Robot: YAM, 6 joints.
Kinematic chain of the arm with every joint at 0, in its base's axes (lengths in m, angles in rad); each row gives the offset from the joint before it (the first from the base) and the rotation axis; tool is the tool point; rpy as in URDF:
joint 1: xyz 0 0 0.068 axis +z
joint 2: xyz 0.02 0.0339 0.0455 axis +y
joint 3: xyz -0.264 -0.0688 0 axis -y
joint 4: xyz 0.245 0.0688 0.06 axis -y
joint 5: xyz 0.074 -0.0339 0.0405 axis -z
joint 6: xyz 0.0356 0 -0.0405 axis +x
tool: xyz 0 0 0 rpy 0 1.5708 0
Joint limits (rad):
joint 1: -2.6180..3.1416
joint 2: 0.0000..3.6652
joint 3: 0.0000..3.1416
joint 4: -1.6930..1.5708
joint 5: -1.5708..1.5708
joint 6: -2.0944..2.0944
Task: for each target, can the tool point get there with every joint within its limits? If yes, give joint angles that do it. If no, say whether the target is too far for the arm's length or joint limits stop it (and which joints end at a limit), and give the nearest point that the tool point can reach.
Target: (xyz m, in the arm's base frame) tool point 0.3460 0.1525 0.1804
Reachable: yes | joints 0.4448 1.7975 0.8717 0.6374 0.3197 0.7008
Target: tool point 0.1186 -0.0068 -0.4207
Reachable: no: joint limits stop it (at a limit: joint 2) | nearest point 0.1372 -0.0079 -0.3628 | short by 0.061 m
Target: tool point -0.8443 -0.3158 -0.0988
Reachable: no: too far | nearest point -0.5486 -0.2987 -0.0342 | short by 0.303 m
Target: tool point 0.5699 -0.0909 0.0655
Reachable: yes | joints -0.2173 2.8642 2.3915 -0.3584 -1.2801 -0.7068
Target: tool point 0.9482 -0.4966 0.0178
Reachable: no: too far | nearest point 0.5698 -0.2984 0.0567 | short by 0.429 m
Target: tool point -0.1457 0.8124 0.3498
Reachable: no: too far | nearest point -0.1095 0.6108 0.2897 | short by 0.213 m
